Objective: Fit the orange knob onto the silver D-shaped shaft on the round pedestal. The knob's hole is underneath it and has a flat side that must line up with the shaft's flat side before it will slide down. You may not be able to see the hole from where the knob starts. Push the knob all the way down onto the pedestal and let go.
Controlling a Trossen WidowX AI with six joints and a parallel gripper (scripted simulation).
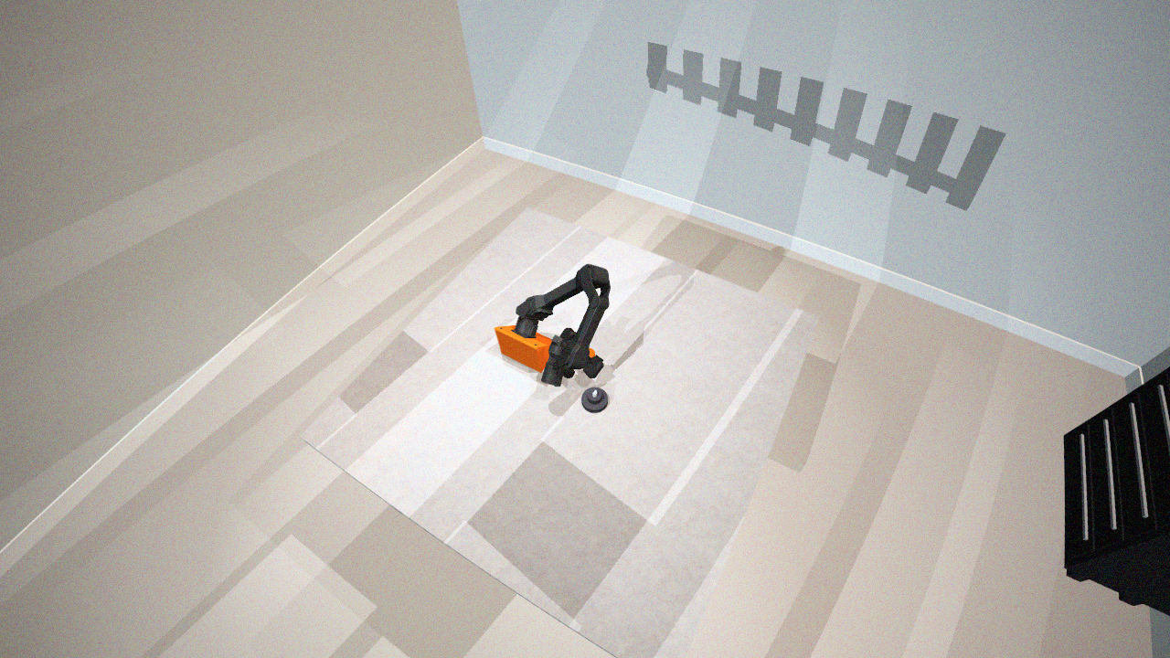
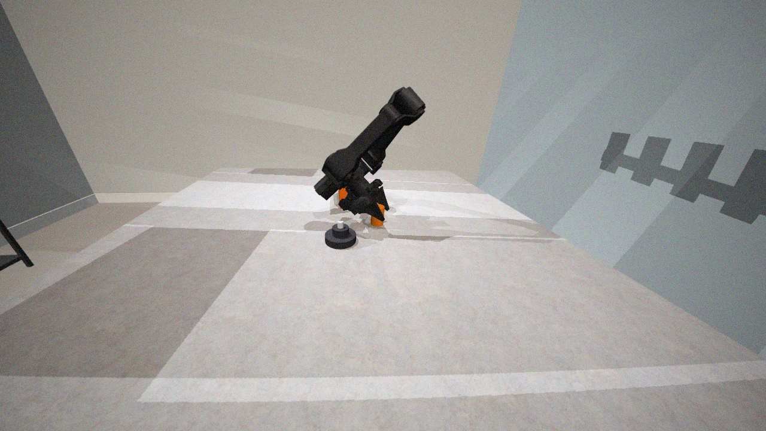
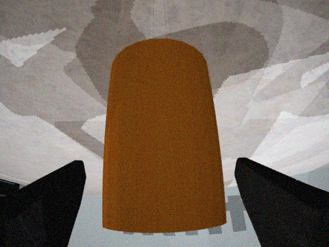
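Now: gripper tip 30 mm to the left of the orange knob, 10 mm below it and 10 mm past it. The rest, counted from my gripper tip: round dark pedestal 130 mm to the right, 90 mm ahead.
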